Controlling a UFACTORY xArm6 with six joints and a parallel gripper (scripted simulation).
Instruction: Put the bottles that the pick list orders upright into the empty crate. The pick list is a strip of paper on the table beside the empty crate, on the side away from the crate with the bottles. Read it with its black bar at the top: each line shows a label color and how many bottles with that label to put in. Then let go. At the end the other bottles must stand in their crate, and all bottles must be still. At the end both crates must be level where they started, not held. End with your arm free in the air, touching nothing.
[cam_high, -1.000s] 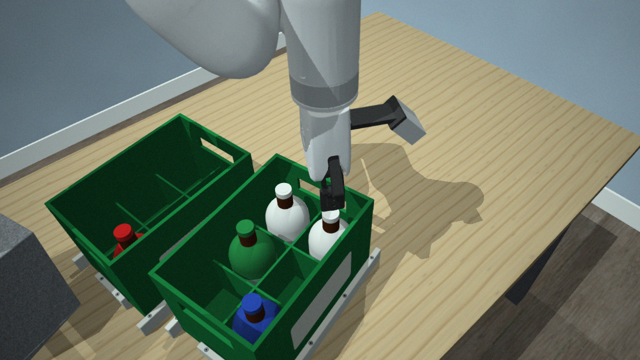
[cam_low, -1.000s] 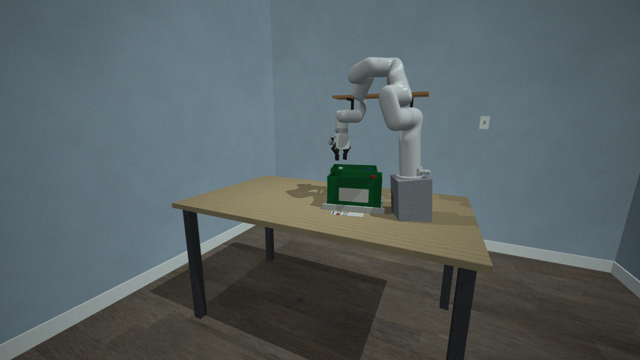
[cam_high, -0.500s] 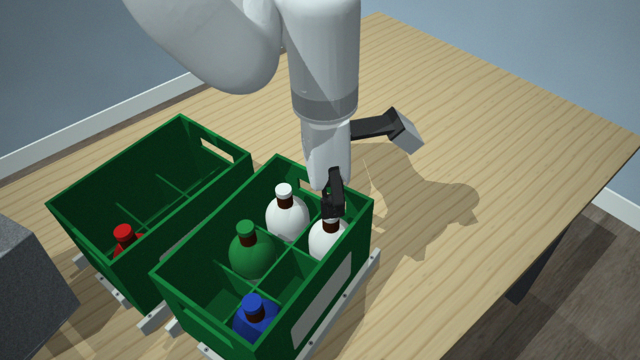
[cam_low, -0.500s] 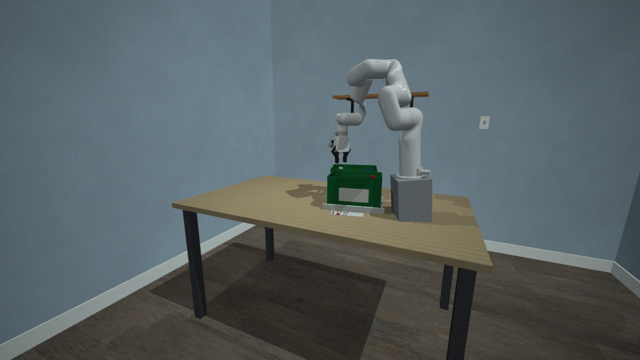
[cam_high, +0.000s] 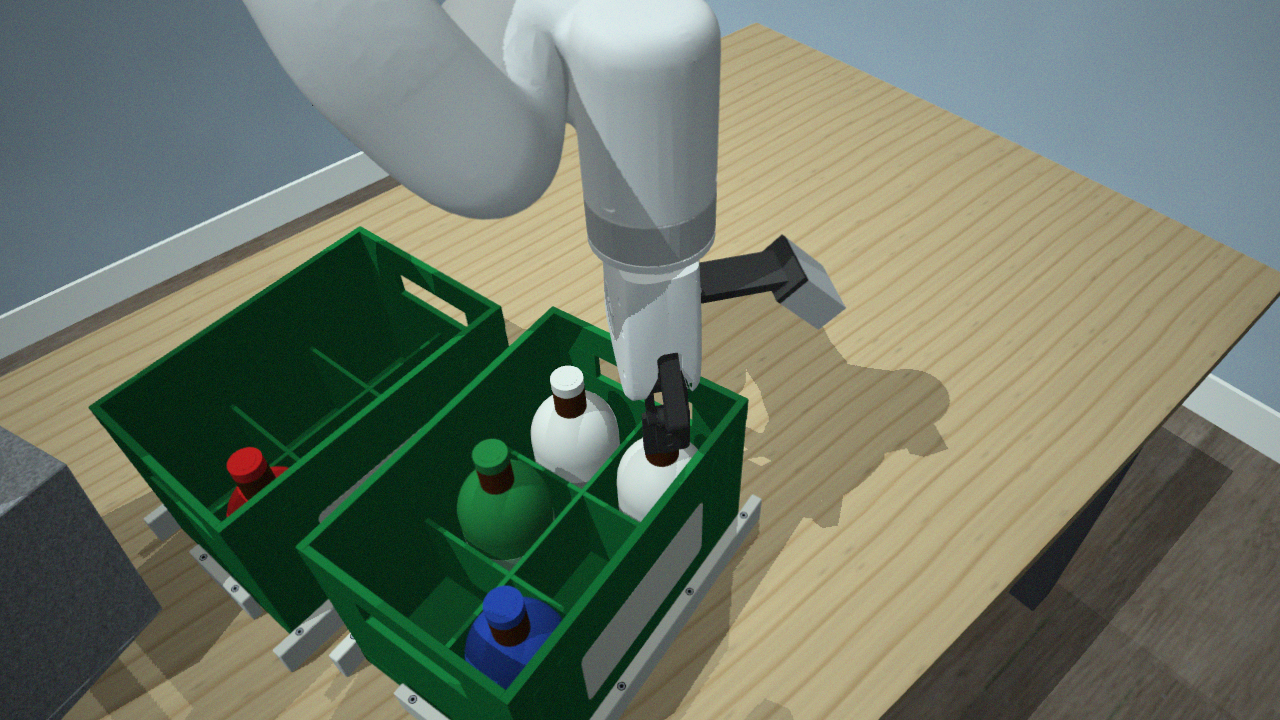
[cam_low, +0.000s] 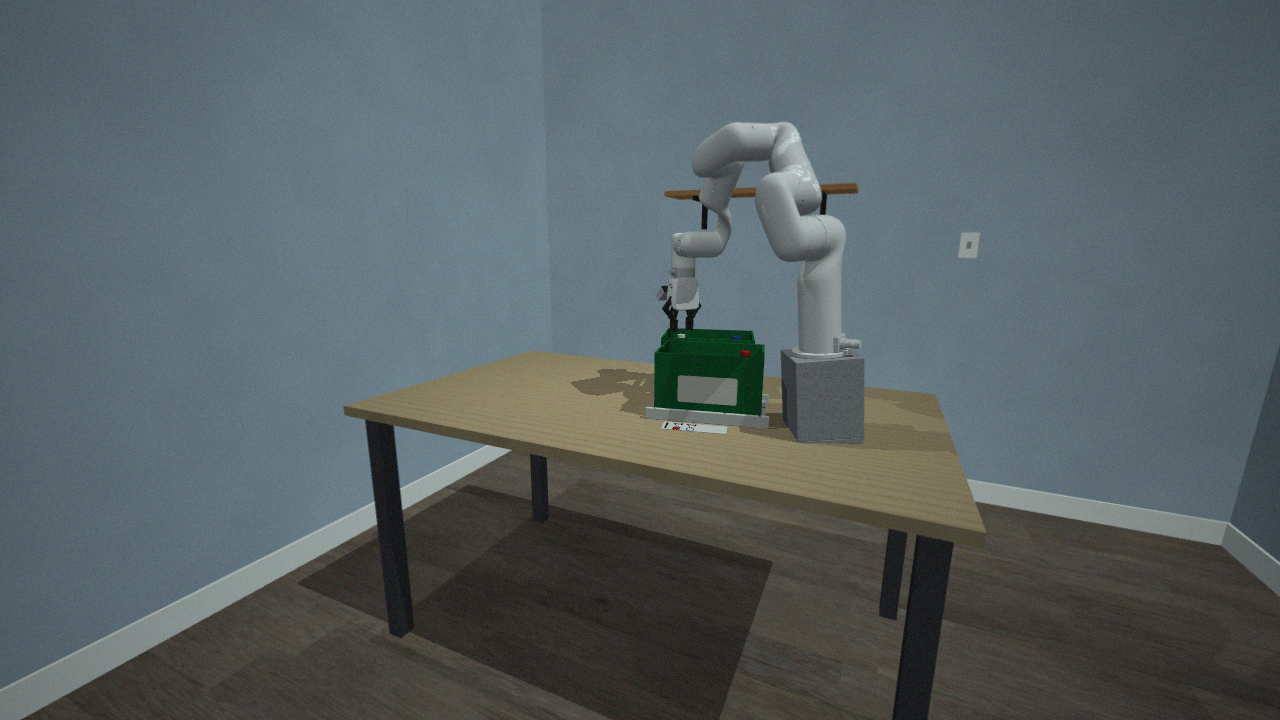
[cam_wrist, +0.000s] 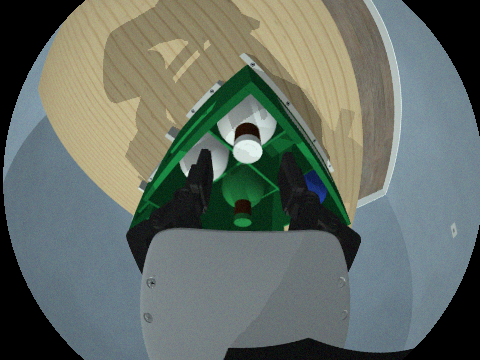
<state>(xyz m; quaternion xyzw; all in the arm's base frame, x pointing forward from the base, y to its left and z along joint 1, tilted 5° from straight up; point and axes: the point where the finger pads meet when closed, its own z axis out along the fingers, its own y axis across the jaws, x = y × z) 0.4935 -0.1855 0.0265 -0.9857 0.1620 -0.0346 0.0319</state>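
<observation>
My hand is 12 cm past the green bottle, 11 cm above it and 4 cm to the right of it. Also, from my hand: blue bottle (16 cm behind, 11 cm below, 8 cm to the right); pick list (34 cm to the left, 25 cm behind, 19 cm below); red-label bottle (28 cm behind, 12 cm to the left, 11 cm below).
</observation>
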